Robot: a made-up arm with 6 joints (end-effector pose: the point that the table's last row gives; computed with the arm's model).
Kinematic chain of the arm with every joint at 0, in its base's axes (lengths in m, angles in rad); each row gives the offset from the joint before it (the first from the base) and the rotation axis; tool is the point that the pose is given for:
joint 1: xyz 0 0 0.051 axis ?
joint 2: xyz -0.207 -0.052 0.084 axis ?
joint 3: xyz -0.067 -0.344 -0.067 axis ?
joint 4: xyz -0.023 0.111 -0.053 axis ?
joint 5: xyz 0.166 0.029 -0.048 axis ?
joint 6: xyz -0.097 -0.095 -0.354 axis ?
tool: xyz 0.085 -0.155 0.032
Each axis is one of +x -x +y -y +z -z.
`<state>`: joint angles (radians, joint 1 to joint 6).
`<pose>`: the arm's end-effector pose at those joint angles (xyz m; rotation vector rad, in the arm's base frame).
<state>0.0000 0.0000 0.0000 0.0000 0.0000 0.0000</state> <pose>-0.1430 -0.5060 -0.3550 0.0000 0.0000 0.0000</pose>
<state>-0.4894 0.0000 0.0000 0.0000 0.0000 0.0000</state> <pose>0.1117 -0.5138 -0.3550 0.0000 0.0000 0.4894</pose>
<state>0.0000 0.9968 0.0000 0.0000 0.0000 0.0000</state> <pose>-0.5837 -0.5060 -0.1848 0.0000 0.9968 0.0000</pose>
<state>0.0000 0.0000 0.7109 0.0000 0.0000 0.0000</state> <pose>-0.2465 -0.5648 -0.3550 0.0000 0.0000 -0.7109</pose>
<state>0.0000 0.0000 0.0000 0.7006 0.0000 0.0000</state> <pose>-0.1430 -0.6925 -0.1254 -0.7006 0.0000 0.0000</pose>
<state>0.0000 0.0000 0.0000 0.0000 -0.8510 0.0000</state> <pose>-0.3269 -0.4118 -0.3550 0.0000 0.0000 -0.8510</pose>
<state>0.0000 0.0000 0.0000 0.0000 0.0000 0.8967</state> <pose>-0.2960 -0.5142 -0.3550 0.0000 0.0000 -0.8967</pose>
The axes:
joint 1: -z
joint 2: +y
joint 3: -z
joint 4: -x
joint 5: +z
joint 6: -z

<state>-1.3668 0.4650 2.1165 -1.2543 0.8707 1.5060</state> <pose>0.6330 -0.4025 -0.3979 0.8892 -0.2637 -1.1468</pose>
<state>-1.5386 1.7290 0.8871 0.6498 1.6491 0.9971</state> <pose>0.8312 -0.5680 0.1669 -2.0896 1.2429 1.0389</pose>
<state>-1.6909 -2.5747 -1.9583 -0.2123 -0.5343 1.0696</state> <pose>0.5497 0.2224 0.4964 1.5591 -2.0248 0.8204</pose>
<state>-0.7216 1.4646 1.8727 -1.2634 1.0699 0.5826</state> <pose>0.0949 -1.0202 -0.1293 -0.3426 -0.1094 -0.4201</pose>
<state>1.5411 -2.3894 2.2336 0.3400 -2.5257 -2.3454</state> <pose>-0.5530 -0.2878 0.3272 -1.1843 2.2724 1.4300</pose>
